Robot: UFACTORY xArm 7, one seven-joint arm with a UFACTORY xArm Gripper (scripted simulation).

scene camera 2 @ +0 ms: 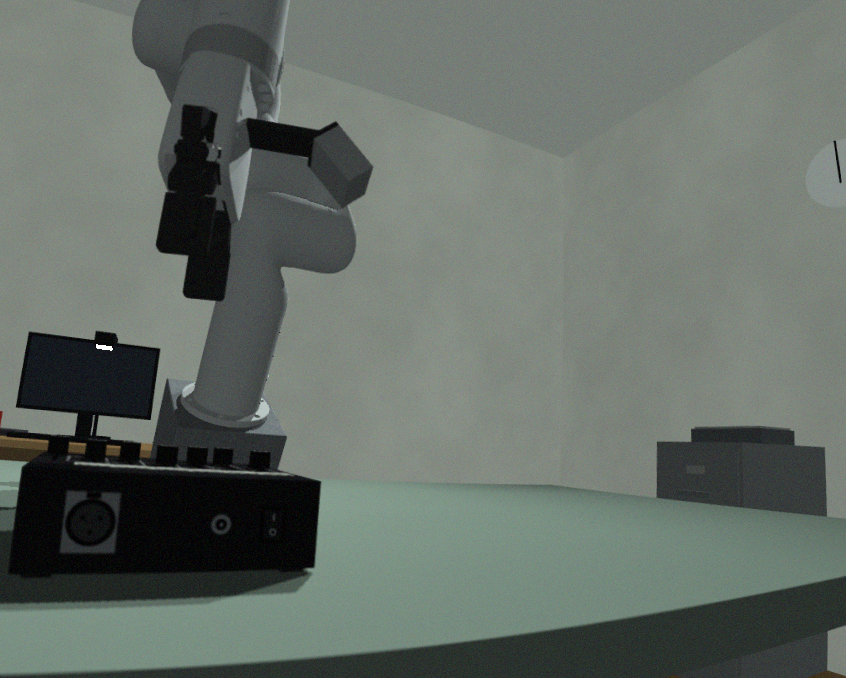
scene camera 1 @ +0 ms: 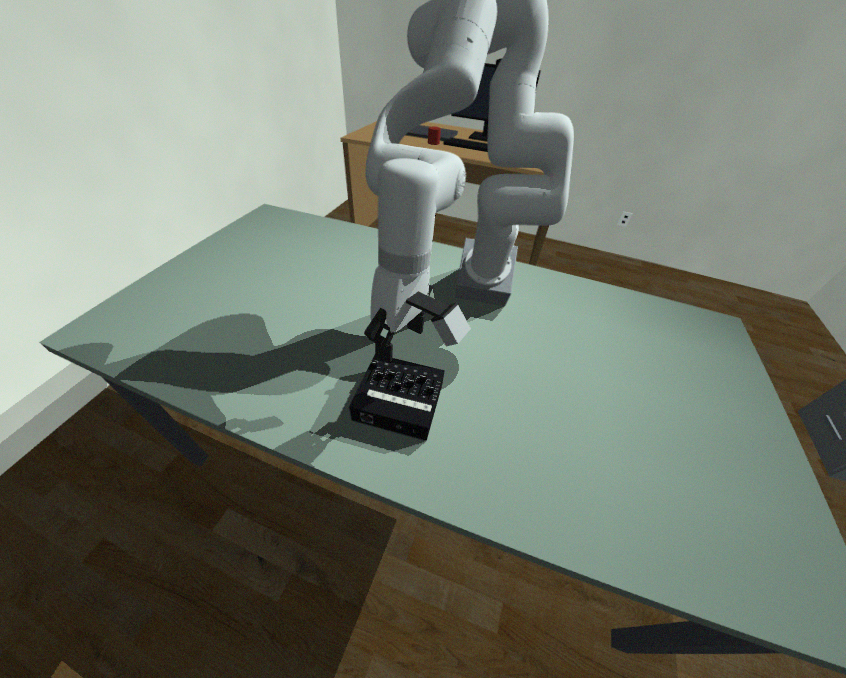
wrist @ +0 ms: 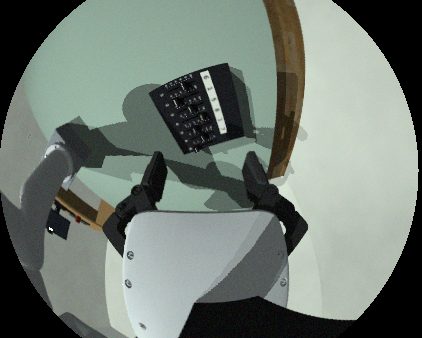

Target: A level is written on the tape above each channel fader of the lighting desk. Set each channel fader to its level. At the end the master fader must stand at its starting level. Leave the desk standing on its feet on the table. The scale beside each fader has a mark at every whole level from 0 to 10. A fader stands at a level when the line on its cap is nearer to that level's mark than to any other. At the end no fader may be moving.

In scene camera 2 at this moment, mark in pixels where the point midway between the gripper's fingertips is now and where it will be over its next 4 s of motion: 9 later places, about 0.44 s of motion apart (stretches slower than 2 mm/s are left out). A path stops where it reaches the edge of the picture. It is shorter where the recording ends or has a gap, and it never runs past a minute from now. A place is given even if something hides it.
My gripper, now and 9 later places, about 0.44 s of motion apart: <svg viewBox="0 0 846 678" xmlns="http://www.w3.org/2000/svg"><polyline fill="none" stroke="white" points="193,278 192,281 170,315 148,378 144,399 143,402 141,412 138,424 136,434 135,437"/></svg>
